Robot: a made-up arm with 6 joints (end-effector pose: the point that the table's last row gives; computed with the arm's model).
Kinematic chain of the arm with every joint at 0, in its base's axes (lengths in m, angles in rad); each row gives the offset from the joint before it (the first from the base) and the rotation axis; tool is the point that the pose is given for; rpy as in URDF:
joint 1: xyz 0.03 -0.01 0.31 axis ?
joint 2: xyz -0.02 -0.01 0 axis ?
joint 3: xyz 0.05 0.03 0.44 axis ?
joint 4: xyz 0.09 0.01 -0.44 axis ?
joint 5: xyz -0.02 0.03 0 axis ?
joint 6: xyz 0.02 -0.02 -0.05 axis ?
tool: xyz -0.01 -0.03 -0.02 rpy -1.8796 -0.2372 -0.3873
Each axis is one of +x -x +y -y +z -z.
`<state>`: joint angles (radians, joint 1 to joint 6).
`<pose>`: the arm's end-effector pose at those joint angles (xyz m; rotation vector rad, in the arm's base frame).
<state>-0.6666 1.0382 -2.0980 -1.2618 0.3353 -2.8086</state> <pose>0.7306 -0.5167 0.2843 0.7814 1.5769 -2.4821</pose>
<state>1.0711 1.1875 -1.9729 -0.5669 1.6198 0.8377</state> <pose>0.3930 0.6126 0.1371 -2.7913 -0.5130 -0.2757</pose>
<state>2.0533 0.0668 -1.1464 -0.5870 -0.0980 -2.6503</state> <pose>-0.2901 0.4441 0.5929 -1.1915 1.6573 0.0750</pose>
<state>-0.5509 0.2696 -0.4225 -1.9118 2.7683 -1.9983</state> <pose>0.2637 -0.2270 0.3484 -0.2378 1.2580 2.3749</pose>
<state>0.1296 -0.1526 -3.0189 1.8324 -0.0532 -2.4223</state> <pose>-0.1275 -0.0372 1.2564 -0.2225 1.6728 2.4006</pose>
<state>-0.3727 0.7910 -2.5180 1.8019 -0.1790 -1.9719</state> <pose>0.7764 -0.3178 0.7527 -1.4235 -0.7869 -2.2218</pose>
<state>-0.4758 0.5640 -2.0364 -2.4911 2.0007 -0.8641</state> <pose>0.6597 -0.3527 0.7896 1.9185 -0.8029 -0.8400</pose>
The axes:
joint 1: +z
joint 2: +y
joint 3: +y
joint 4: -z
joint 5: +y
joint 6: -z

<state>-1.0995 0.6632 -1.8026 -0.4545 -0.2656 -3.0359</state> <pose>0.4562 -0.6742 0.5084 1.8036 1.3010 -1.7734</pose>
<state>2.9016 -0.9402 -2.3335 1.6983 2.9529 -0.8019</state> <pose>0.4685 -0.2191 0.9736 -1.9598 1.0723 -1.0473</pose>
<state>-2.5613 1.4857 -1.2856 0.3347 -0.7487 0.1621</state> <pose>-0.3343 -0.2520 -0.2030 0.2744 -1.7820 1.4984</pose>
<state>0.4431 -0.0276 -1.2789 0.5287 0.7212 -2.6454</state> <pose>0.4867 0.2891 0.6891 -0.6311 -2.6228 0.5810</pose>
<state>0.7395 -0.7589 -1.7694 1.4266 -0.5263 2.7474</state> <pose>-0.0584 -0.0828 1.1437 1.2598 1.7817 1.4369</pose>
